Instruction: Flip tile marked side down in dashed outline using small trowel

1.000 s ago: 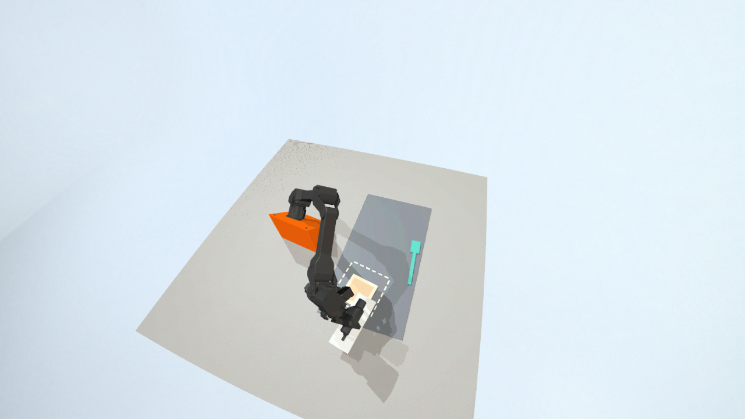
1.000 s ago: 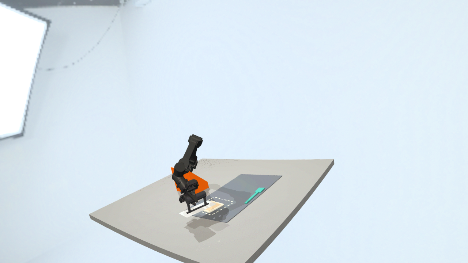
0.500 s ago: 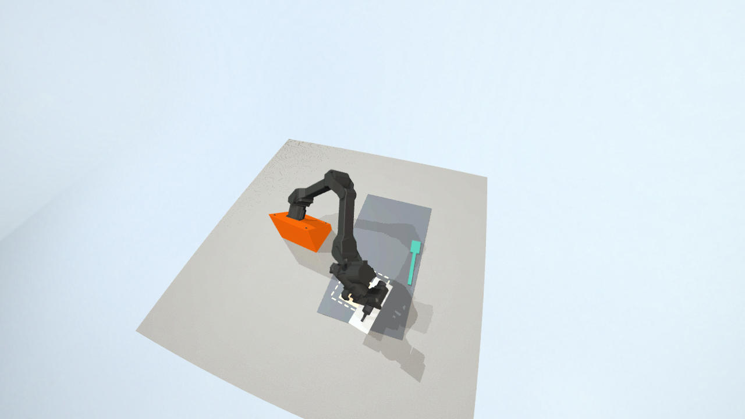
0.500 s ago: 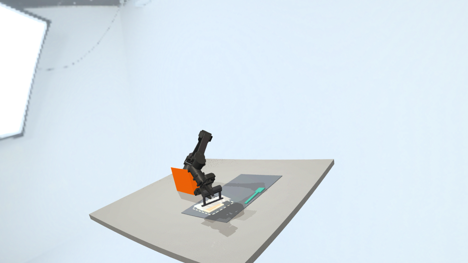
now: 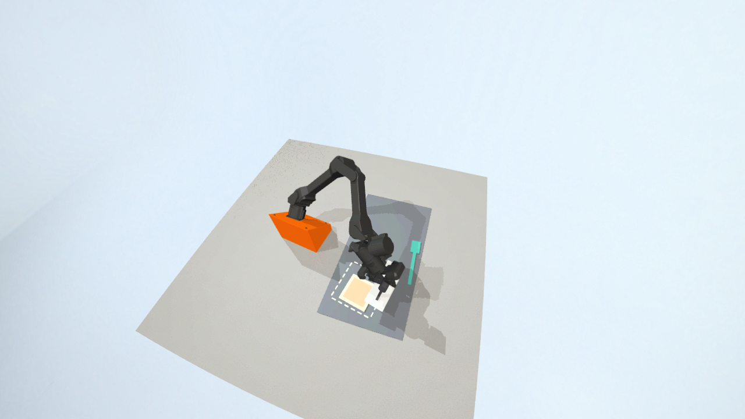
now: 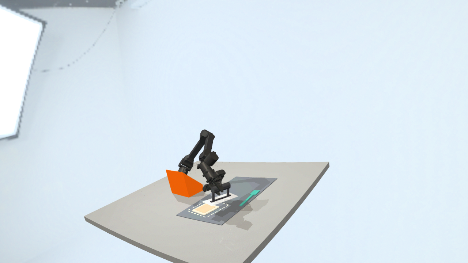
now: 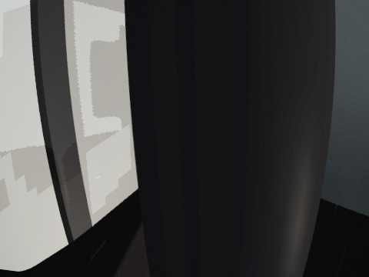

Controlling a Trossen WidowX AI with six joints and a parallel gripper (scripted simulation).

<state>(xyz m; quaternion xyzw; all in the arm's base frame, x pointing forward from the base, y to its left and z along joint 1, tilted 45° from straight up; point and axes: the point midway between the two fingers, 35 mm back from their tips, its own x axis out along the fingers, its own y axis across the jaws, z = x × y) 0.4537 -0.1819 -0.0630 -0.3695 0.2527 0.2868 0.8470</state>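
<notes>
My gripper tip is 19 cm to the right of the teal trowel, 10 cm above it and 6 cm short of it. From my gripper tip the other things lie so: tile: 13 cm behind, 10 cm below, 2 cm to the right; then grey mat: 17 cm to the left, 13 cm below, 8 cm behind; then white-bladed tool: 3 cm behind, 1 cm below.
</notes>
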